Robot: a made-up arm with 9 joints. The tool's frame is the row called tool.
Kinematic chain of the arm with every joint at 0, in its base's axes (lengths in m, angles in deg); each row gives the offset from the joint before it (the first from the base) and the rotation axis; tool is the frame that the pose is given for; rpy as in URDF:
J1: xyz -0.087 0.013 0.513 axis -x
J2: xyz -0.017 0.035 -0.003 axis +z
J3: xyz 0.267 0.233 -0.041 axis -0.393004 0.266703 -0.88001
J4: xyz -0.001 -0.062 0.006 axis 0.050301 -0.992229 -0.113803
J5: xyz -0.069 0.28 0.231 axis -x
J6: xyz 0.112 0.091 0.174 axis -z
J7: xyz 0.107 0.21 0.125 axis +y
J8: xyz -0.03 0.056 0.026 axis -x
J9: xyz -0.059 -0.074 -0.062 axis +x
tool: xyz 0.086 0.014 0.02 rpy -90 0 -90
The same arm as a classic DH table. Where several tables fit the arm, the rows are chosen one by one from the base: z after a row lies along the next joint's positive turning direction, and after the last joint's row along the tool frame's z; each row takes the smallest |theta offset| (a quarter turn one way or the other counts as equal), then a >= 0, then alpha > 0; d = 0 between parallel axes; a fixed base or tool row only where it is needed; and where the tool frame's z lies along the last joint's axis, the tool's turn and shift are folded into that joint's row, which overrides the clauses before.
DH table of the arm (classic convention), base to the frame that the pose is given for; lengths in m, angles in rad. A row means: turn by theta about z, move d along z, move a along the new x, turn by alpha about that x. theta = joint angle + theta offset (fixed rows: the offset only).
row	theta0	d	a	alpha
base (fixed)	1.5708	0.5130	0.0130	-1.5708
J1	0.0000	0.1040	0.0350	1.5708
J2	-0.5962	-0.2109	0.3427	-2.6467
J3	0.9384	-0.2003	-0.0088	-1.7561
J4	-1.1692	-0.2460	-0.1976	1.6211
J5	-1.4566	-0.0583	0.0910	-1.5708
J6	1.5708	-0.2990	0.1070	1.5708
J7	-1.5708	0.2660	0.0260	1.5708
J8	0.8734	0.0000	-0.0965	3.1416
J9	0.2627	0.0000	0.0244	0.0000
tool (fixed)	2.1815	-0.0030	0.0000	0.0000

